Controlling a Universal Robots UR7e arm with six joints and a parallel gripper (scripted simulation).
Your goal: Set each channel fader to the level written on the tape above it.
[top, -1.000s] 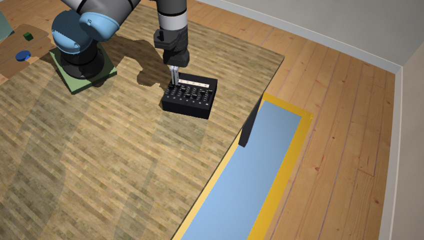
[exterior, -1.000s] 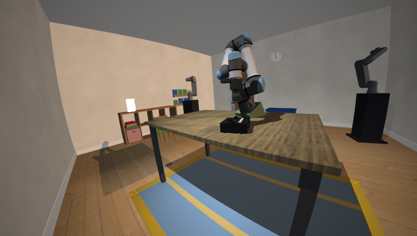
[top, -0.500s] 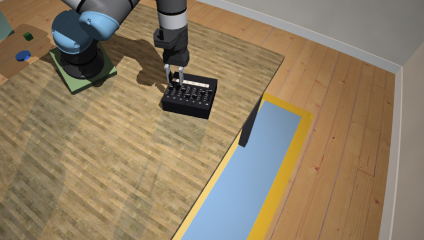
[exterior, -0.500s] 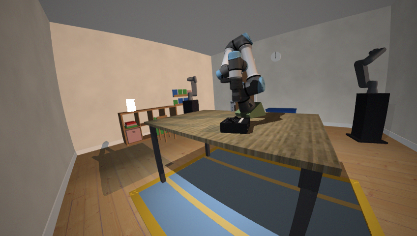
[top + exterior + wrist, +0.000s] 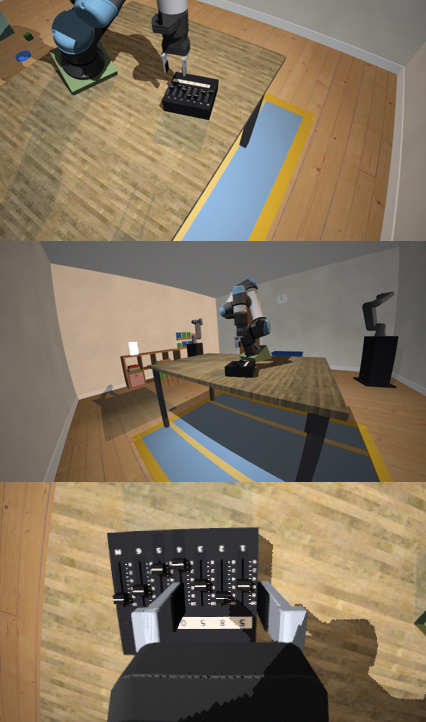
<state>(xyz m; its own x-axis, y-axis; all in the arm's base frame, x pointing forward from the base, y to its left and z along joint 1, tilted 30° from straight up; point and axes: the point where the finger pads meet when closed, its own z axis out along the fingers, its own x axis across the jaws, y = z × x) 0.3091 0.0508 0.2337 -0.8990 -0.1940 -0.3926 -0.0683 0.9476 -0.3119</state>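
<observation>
The channel 5 fader cap is 7 cm ahead of my hand and 10 cm below it. Round my hand: channel 6 fader cap (9 cm ahead, 2 cm to the left, 10 cm below); then master fader cap (11 cm ahead, 3 cm to the left, 10 cm below).
</observation>
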